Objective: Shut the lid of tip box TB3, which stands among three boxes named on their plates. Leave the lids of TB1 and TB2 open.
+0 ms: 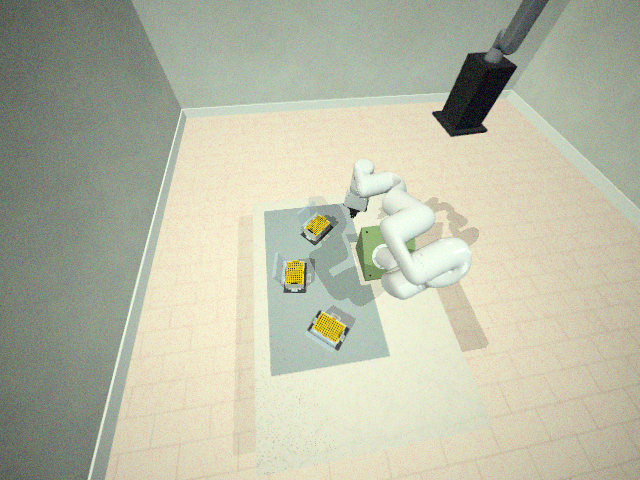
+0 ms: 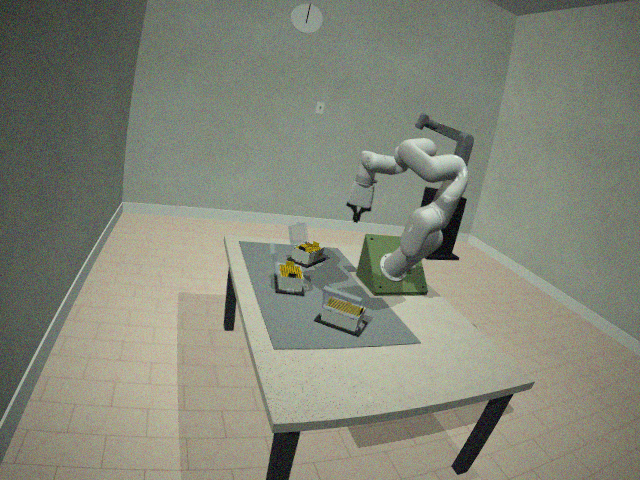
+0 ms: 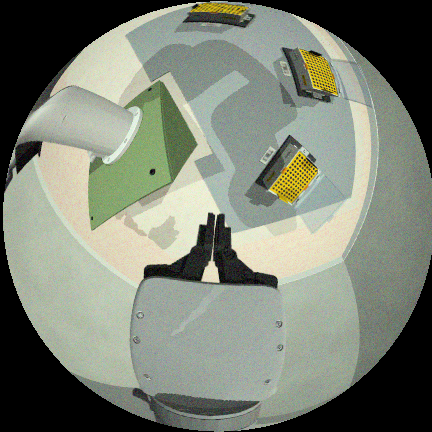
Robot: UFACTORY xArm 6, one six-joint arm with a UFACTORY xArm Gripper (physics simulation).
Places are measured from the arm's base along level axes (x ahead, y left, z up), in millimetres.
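Pixels of known places: gripper, fingertip midpoint: [image 1: 352, 216] [image 2: 355, 221] [image 3: 214, 222]; arm's base, origin of the base link: [image 1: 384, 256] [image 2: 392, 267] [image 3: 120, 134].
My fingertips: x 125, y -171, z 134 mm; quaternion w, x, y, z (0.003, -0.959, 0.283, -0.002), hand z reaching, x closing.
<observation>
For each thing: its top centre in the pictures, then the offset to it from my fingertips. Level surfaces: height alone.
- Tip box TB3, middle of its top: [image 3: 298, 182] [image 2: 309, 244] [image 1: 317, 223] dy -95, dx +147, dz -147 mm
- TB2, middle of its top: [image 3: 324, 70] [image 2: 291, 267] [image 1: 294, 271] dy +152, dx +311, dz -147 mm
- grey-blue mat, its level: dz -221 mm
- pale table, its level: dz -224 mm
Tip box TB3 [image 1: 316, 226] [image 2: 308, 254] [image 3: 294, 176], with a yellow rack, stands at the mat's far end. Its clear lid [image 2: 298, 233] [image 3: 325, 200] is open, tilted up on the side away from the robot base. TB2 [image 1: 295, 273] [image 2: 290, 281] [image 3: 317, 72] stands in the middle, its clear lid [image 1: 277, 266] [image 3: 349, 82] open. TB1 [image 1: 329, 327] [image 2: 342, 316] [image 3: 220, 11] stands at the near end, its clear lid [image 2: 342, 293] open. The plates' letters are too blurred to read. My gripper [image 1: 353, 213] [image 2: 356, 219] [image 3: 214, 222] is shut and empty, above and robot-side of TB3.
A grey-blue mat [image 1: 289, 351] [image 2: 299, 338] lies under the boxes on the pale table [image 1: 361, 408] [image 2: 392, 382]. The green base block [image 1: 368, 258] [image 2: 369, 258] [image 3: 130, 185] carries the arm beside the mat. A black pedestal [image 1: 473, 87] [image 2: 454, 222] stands beyond the table.
</observation>
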